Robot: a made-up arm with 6 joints.
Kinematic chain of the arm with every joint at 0, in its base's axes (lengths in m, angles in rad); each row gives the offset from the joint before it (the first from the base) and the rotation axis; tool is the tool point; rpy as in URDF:
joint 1: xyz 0 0 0.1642 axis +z
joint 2: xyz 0 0 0 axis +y
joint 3: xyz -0.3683 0 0.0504 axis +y
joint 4: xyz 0.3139 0 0.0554 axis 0.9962 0 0.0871
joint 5: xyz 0 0 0 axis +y
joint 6: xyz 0.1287 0 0.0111 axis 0.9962 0 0.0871
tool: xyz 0 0 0 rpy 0 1.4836 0
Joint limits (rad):
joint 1: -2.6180..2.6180
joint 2: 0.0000..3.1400
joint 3: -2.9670..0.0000
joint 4: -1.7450..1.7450
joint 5: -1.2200..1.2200
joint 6: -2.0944..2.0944
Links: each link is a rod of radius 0.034 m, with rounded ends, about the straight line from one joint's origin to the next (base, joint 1, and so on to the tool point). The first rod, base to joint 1, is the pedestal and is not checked.
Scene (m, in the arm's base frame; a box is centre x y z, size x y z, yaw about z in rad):
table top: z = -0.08
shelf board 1: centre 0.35 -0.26 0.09 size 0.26 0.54 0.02 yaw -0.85
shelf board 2: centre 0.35 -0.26 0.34 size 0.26 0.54 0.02 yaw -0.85
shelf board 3: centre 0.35 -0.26 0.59 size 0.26 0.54 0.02 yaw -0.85
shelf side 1: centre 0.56 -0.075 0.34 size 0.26 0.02 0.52 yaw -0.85
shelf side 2: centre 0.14 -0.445 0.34 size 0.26 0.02 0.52 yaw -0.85
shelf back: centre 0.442 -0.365 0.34 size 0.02 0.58 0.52 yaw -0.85
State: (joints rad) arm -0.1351 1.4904 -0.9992 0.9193 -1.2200 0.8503
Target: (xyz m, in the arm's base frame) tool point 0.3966 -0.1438 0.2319
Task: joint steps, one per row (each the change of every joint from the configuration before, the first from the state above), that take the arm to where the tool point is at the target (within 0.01 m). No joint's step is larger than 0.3 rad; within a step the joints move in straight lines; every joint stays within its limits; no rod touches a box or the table.
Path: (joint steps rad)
1: 0.2151 -0.2093 0.1850 -0.0311 0.0000 0.0000
2: 0.2151 -0.2092 0.1850 -0.0311 0.0000 0.0000
3: 0.0352 0.2032 0.2008 0.0455 0.0426 0.0000
4: 0.0351 0.2032 0.2008 0.0455 0.0426 0.0000
5: -0.2414 0.1743 -0.2347 0.0138 0.0059 0.0000
6: -0.2414 0.1743 -0.2347 0.0138 0.0059 0.0000

